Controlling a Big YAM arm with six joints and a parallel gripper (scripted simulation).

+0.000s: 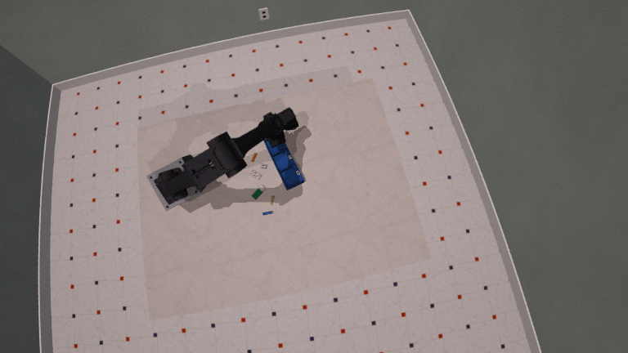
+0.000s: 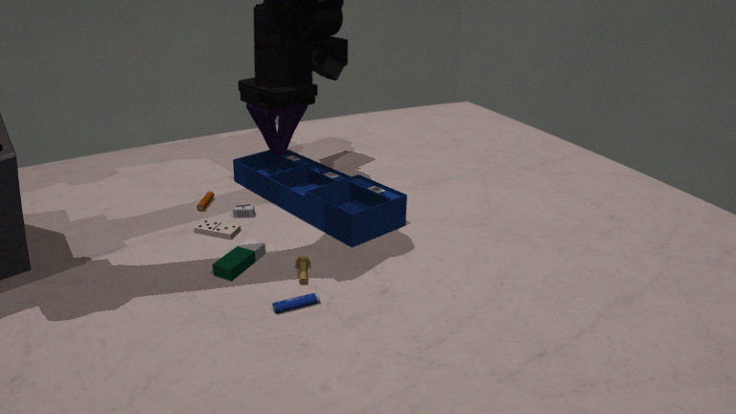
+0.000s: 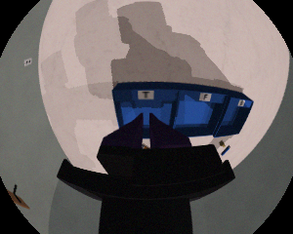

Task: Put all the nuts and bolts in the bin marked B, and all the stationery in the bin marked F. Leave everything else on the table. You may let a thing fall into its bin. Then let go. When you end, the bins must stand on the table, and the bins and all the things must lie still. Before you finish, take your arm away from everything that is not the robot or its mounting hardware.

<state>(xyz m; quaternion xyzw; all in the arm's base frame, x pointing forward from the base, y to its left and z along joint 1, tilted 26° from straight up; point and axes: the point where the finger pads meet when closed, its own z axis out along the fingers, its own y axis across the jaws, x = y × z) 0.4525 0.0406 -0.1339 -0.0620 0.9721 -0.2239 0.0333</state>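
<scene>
Now: hand 100 mm past the brass bolt, 230 mm to the left of it and 40 mm above it. Also, from my hand: orange cylinder: 120 mm behind, 20 mm to the right, 40 mm below; grey metal piece: 90 mm behind, 70 mm to the right, 40 mm below; blue three-part bin: 80 mm to the right, 30 mm below.
</scene>
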